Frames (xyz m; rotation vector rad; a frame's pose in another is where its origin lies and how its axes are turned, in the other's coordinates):
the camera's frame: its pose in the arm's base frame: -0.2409 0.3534 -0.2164 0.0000 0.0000 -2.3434
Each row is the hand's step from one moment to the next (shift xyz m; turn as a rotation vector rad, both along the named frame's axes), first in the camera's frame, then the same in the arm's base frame.
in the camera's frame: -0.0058 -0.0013 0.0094 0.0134 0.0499 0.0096
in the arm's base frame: 0.0031 0.0051 0.0094 0.0264 -0.0444 0.0096
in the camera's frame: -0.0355 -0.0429 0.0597 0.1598 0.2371 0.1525
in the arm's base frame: -0.0059 0.0554 0.0597 0.0582 -0.2799 0.1525
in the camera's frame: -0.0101 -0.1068 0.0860 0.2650 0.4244 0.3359
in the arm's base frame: -0.0694 0.0818 0.0860 0.1189 -0.4860 0.3359
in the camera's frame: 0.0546 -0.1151 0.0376 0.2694 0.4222 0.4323
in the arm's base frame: -0.1205 0.0412 0.0376 0.1143 -0.4876 0.4323
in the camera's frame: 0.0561 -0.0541 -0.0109 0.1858 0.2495 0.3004
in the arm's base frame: -0.0779 -0.0024 -0.0109 0.0490 -0.3072 0.3004
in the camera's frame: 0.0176 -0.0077 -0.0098 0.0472 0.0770 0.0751
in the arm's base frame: -0.0178 -0.0072 -0.0098 0.0222 -0.0875 0.0751
